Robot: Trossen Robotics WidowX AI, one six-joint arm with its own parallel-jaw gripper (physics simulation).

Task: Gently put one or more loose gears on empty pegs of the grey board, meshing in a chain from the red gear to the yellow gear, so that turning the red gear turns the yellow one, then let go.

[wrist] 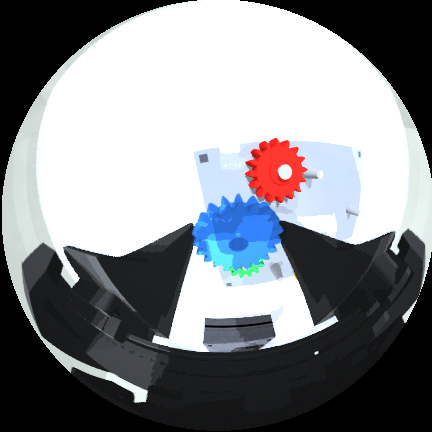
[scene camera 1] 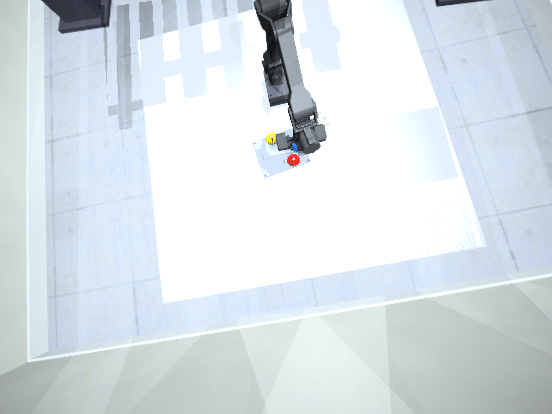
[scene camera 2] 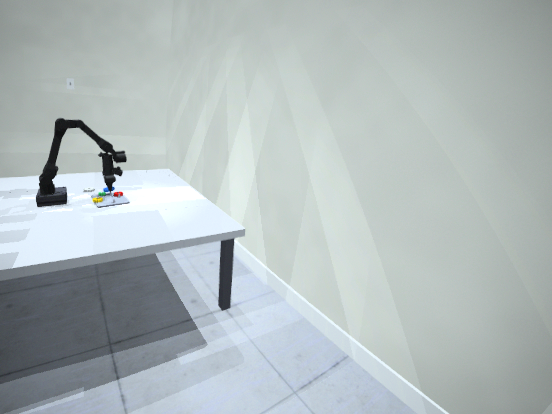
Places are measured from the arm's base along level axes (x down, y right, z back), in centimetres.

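Where they show: gripper, fingertip midpoint: (wrist: 236,227) (scene camera 2: 110,189); arm's base, origin of the base link: (wrist: 246,348) (scene camera 1: 275,78) (scene camera 2: 47,193).
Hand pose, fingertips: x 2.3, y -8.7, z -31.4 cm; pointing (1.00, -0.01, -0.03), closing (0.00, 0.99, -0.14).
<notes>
Each offset is from my fingertips to the top centre of the thing.
My gripper (scene camera 1: 295,146) (scene camera 2: 110,189) (wrist: 236,227) is shut on the blue gear {dx -1.6, dy +0.1, dz +0.6 cm} (scene camera 1: 295,148) (scene camera 2: 106,189) (wrist: 230,225), with a finger on each side of it. The blue gear is over the grey board {dx +0.3, dy +8.4, dz +0.4 cm} (scene camera 1: 272,165) (scene camera 2: 115,203) (wrist: 337,190); its hole shows dark, and its height is hard to tell. The red gear {dx +0.8, dy +3.0, dz -4.6 cm} (scene camera 1: 293,160) (scene camera 2: 118,194) (wrist: 272,172) sits on a board peg, beyond the blue gear in the wrist view. The green gear {dx +0.8, dy +1.8, dz +4.5 cm} (scene camera 2: 102,194) (wrist: 245,272) shows partly beneath the blue one. The yellow gear {dx +0.8, dy +11.9, dz +6.0 cm} (scene camera 1: 271,138) (scene camera 2: 97,200) is on the board; the finger mostly hides it in the wrist view.
Bare pegs stand on the board: one {dx +0.4, dy +6.4, dz -5.2 cm} (wrist: 319,174) beside the red gear, another {dx +0.4, dy +15.3, dz -2.7 cm} (wrist: 352,212) near the right edge and one {dx +0.4, dy +6.4, dz +6.4 cm} (wrist: 276,270) near the green gear. A whitish gear {dx +1.6, dy -11.1, dz +13.2 cm} (scene camera 1: 324,121) (scene camera 2: 89,189) lies off the board. The arm's base (scene camera 2: 52,196) stands behind.
</notes>
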